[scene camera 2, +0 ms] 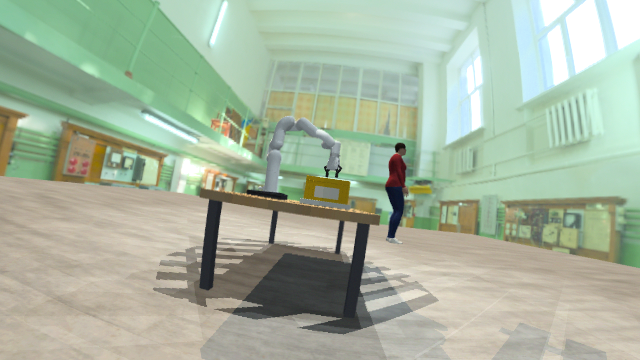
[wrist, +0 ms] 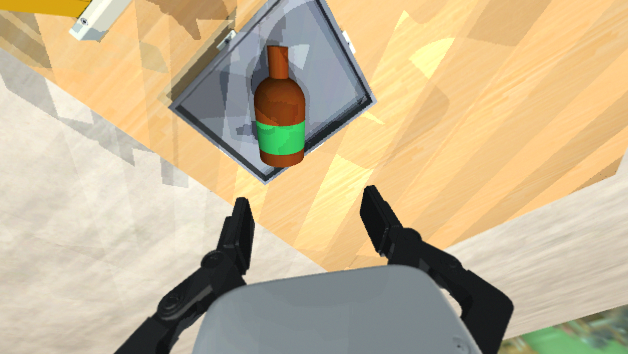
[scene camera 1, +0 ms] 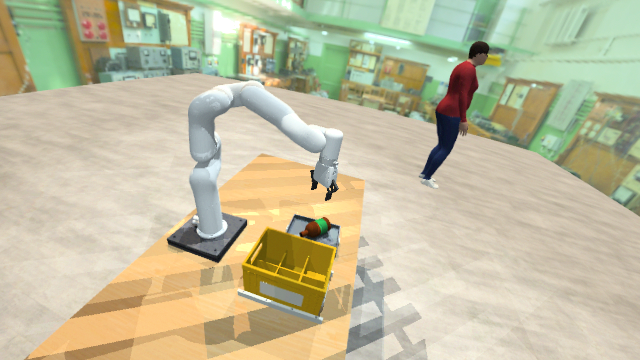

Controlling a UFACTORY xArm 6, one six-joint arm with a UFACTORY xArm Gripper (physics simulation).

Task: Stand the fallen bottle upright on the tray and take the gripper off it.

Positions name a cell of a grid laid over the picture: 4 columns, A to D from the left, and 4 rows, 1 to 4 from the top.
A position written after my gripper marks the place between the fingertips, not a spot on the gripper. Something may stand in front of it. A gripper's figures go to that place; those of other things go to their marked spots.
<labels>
My gripper (wrist: B3) is 0.15 m from the lens. A brown bottle (wrist: B2) is 0.27 m from the lens.
</labels>
